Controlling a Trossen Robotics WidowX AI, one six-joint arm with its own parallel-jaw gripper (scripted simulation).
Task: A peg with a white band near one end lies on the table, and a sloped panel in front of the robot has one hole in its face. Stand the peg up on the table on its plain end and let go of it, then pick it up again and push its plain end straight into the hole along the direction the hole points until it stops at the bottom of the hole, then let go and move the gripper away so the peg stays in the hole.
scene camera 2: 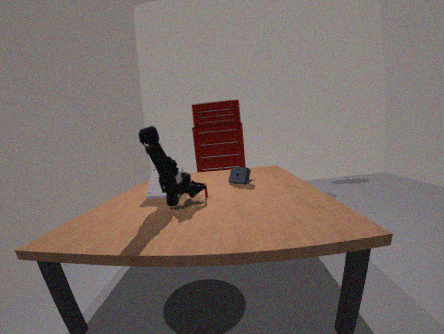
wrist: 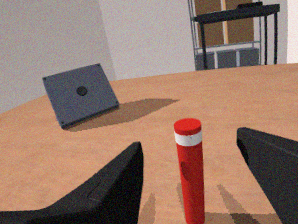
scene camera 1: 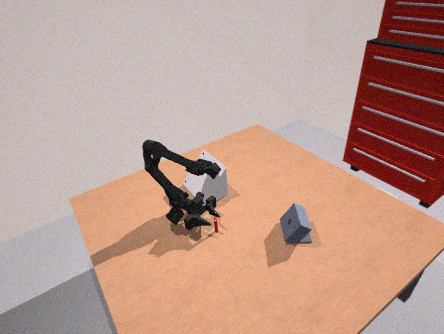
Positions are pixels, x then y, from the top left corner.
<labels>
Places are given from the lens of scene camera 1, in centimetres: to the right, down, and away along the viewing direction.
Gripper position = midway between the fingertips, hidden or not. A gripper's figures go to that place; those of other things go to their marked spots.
my gripper [scene camera 1: 215, 220]: -3, 23, 125
grey sloped panel [scene camera 1: 294, 232]: 29, 26, 116
</labels>
